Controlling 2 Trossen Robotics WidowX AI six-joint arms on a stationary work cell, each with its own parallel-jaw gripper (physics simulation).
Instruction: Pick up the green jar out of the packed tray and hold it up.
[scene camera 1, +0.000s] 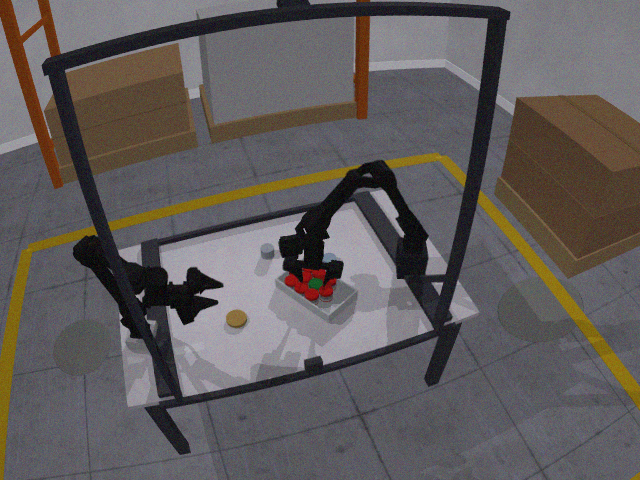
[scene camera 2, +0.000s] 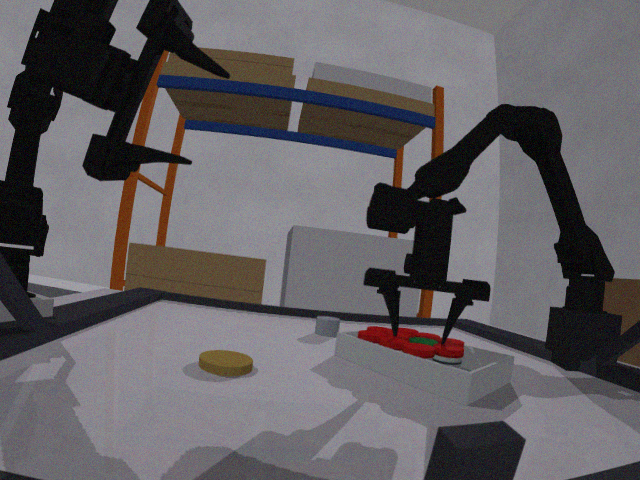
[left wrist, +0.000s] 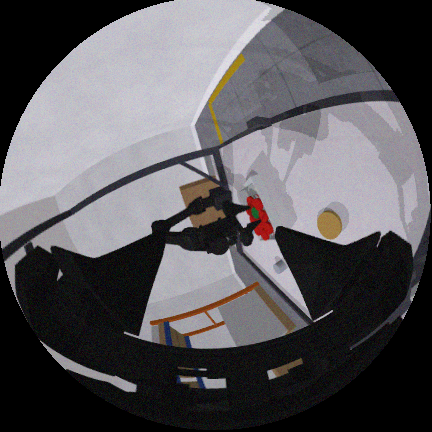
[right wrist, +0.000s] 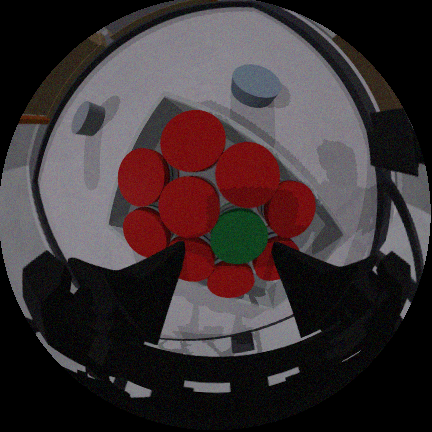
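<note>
Left gripper (scene camera 2: 209, 119), also in scene camera 1 (scene camera 1: 220, 294) and the left wrist view (left wrist: 221, 234). Right gripper (scene camera 2: 418, 340), also in scene camera 1 (scene camera 1: 313, 283), the left wrist view (left wrist: 255, 213) and the right wrist view (right wrist: 229, 247). Dark frame post (left wrist: 160, 165). Green jar (right wrist: 239, 235), grey tray (right wrist: 303, 240). Grey cylinder (right wrist: 89, 116), blue-grey cylinder (right wrist: 253, 85). Yellow disc (scene camera 2: 219, 362); right wrist view does not show it, hidden by the right gripper.
</note>
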